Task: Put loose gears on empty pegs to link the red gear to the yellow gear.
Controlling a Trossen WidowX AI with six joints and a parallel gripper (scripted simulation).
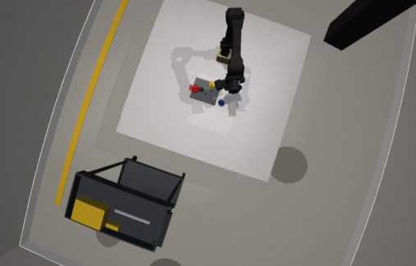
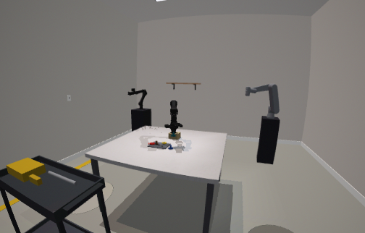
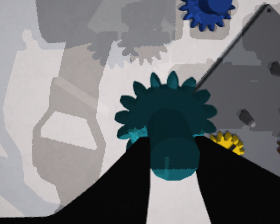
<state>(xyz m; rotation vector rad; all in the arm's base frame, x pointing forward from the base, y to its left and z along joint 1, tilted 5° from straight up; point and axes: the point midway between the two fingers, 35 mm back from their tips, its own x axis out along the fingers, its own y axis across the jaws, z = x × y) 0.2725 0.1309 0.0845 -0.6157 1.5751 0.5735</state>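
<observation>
Now: the brown gear 18 cm to the right of my gripper tip, 12 cm below it and 6 cm ahead of it. Also, from my gripper tip: yellow gear (13 cm below, 12 cm to the right, 1 cm behind); blue gear (13 cm below, 8 cm ahead, 1 cm to the left); teal gear (1 cm below).
</observation>
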